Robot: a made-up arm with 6 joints.
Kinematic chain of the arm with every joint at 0, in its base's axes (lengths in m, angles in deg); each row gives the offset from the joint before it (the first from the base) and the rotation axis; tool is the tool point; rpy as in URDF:
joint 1: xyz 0 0 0.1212 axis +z
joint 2: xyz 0 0 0 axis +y
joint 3: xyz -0.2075 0 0.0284 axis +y
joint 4: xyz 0.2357 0 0.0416 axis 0.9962 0 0.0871
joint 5: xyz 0 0 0 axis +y
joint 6: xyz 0.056 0 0.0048 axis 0.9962 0 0.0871
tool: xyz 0 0 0 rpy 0 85 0
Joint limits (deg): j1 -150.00..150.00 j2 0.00..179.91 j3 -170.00..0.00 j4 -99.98..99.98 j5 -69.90..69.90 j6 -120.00..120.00
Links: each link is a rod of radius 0.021 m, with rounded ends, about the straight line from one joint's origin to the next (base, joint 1, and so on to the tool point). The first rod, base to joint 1, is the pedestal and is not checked.
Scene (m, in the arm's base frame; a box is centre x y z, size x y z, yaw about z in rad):
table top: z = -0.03
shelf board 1: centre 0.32 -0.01 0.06 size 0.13 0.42 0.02 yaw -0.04
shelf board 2: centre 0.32 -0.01 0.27 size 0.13 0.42 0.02 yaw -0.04
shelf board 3: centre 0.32 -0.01 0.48 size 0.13 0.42 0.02 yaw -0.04
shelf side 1: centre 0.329 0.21 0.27 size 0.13 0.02 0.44 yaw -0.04
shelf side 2: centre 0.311 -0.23 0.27 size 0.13 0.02 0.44 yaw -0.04
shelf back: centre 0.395 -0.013 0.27 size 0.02 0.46 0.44 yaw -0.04
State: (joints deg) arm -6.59 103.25 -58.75 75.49 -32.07 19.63
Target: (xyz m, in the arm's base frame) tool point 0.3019 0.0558 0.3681
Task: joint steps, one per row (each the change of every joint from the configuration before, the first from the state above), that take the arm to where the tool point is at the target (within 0.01 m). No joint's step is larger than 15 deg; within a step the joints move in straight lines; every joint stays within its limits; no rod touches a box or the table.
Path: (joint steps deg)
1: -0.24 -12.54 13.19 2.10 -3.58 0.00
2: -0.24 -12.54 13.18 2.09 -3.58 0.00
3: -0.24 -12.53 13.19 2.10 -3.59 0.00
4: 11.86 -4.30 -11.98 -2.21 4.44 0.00
5: 11.87 -4.29 -11.97 -2.21 4.44 0.00
6: 11.86 -4.29 -11.97 -2.20 4.44 0.00
7: -4.33 11.57 -9.75 -0.89 0.25 0.00
8: -4.34 11.58 -9.75 -0.88 0.26 0.00
9: -4.34 11.58 -9.75 -0.88 0.25 0.00

